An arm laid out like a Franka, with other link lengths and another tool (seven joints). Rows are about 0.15 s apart.
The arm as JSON. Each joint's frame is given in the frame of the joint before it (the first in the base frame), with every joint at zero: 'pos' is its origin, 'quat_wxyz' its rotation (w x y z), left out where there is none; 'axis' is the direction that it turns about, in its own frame. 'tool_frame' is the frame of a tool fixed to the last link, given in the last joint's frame.
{
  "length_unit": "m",
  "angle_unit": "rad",
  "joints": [
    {
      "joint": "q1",
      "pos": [
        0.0,
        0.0,
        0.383
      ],
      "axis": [
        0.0,
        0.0,
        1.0
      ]
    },
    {
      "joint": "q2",
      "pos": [
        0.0,
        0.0,
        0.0
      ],
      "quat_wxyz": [
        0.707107,
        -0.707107,
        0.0,
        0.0
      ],
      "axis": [
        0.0,
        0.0,
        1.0
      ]
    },
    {
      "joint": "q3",
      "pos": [
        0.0,
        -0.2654,
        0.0
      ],
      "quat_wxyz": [
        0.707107,
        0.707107,
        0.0,
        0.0
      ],
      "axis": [
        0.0,
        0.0,
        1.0
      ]
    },
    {
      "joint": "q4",
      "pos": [
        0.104,
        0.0,
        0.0
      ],
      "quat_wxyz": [
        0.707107,
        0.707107,
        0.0,
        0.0
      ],
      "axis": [
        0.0,
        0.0,
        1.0
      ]
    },
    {
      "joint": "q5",
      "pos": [
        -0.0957,
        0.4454,
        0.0
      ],
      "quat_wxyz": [
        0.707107,
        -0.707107,
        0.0,
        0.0
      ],
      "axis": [
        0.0,
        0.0,
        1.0
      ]
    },
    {
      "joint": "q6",
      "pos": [
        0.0,
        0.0,
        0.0
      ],
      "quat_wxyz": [
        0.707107,
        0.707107,
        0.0,
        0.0
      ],
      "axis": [
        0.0,
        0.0,
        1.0
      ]
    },
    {
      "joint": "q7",
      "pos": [
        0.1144,
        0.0,
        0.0
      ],
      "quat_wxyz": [
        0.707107,
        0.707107,
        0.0,
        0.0
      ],
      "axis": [
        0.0,
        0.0,
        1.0
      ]
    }
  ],
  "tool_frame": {
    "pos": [
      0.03,
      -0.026,
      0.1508
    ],
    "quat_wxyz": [
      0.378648,
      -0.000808,
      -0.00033,
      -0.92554
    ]
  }
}
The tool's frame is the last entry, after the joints.
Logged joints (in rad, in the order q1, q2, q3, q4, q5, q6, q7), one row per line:
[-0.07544 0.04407 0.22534 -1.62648 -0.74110 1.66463 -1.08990]
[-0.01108 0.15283 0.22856 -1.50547 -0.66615 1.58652 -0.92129]
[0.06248 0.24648 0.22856 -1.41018 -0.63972 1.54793 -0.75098]
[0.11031 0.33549 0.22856 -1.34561 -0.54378 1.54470 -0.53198]
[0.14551 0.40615 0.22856 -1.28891 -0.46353 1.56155 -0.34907]
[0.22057 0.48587 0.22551 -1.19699 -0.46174 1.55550 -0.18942]
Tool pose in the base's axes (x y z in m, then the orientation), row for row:
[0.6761 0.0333 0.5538 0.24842 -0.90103 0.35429 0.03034]
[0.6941 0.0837 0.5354 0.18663 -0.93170 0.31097 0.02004]
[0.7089 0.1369 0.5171 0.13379 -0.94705 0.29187 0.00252]
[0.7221 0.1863 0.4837 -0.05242 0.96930 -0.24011 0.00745]
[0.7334 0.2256 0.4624 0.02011 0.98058 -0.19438 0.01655]
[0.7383 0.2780 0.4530 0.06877 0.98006 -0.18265 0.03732]
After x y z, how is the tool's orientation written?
As a quaternion, x y z w.
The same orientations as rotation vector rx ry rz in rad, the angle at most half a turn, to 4 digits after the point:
[0.7657 -2.7773 1.0920]
[0.5790 -2.8903 0.9647]
[0.4196 -2.9705 0.9155]
[-0.1639 3.0308 -0.7508]
[0.0625 3.0485 -0.6043]
[0.2111 3.0079 -0.5606]

